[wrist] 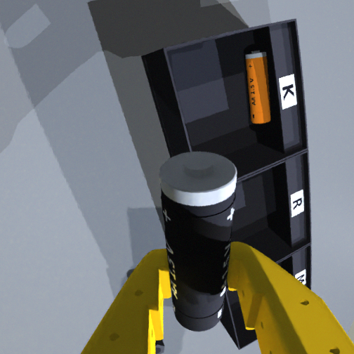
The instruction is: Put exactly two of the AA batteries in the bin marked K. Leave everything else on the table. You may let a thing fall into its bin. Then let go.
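Note:
A black AA battery [198,250] with a white and grey plus end is held between the two yellow jaws of my gripper [199,267]. Its plus end points away from the jaws, up the view. It hangs above the divided black tray, over the left side near the K and R compartments. An orange AA battery [258,92] lies inside the bin marked K [297,55], close to the wall with the label. The held battery hides part of the tray's left wall.
The bin marked R [308,195] adjoins the K bin, and the bin marked M [301,276] follows, partly hidden behind the right jaw. Grey table surface [60,165] with shadows lies left of the tray. A small dark thing shows beside the left jaw, too hidden to name.

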